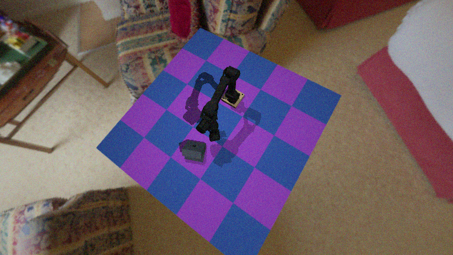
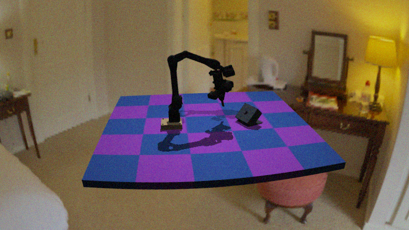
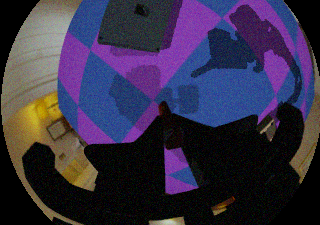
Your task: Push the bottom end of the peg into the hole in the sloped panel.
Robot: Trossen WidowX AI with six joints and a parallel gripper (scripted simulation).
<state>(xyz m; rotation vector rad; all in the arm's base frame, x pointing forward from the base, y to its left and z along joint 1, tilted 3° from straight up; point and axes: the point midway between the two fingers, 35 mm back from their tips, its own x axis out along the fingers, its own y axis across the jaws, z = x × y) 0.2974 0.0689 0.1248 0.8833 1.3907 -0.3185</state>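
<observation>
My gripper tip is 15 cm short of the dark grey panel, 8 cm to the left of it and 7 cm above it. The rest, counted from my gripper tip: red peg 2 cm above.
</observation>
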